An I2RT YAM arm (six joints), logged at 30 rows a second.
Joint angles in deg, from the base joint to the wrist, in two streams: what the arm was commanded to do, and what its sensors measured. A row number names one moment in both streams.
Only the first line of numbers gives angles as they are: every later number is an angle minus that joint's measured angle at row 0.
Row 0, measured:
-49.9, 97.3, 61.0, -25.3, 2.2, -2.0
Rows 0 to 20, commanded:
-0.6, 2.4, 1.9, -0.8, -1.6, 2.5
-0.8, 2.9, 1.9, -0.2, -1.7, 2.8
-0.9, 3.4, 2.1, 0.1, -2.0, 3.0
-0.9, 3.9, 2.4, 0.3, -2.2, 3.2
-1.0, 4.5, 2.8, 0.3, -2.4, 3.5
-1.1, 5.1, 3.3, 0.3, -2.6, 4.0
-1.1, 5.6, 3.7, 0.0, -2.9, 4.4
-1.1, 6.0, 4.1, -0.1, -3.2, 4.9
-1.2, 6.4, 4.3, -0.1, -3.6, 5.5
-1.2, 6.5, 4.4, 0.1, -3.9, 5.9
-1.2, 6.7, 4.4, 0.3, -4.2, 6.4
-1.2, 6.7, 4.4, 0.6, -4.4, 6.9
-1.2, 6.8, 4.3, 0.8, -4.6, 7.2
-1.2, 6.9, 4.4, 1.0, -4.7, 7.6
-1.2, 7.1, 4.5, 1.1, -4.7, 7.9
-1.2, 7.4, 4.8, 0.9, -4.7, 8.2
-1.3, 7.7, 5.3, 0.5, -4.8, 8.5
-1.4, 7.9, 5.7, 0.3, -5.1, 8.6
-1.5, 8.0, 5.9, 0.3, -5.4, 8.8
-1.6, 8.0, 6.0, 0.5, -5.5, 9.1
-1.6, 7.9, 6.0, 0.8, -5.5, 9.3
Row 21, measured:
-1.5, 6.8, 3.8, -1.0, -3.5, 7.2
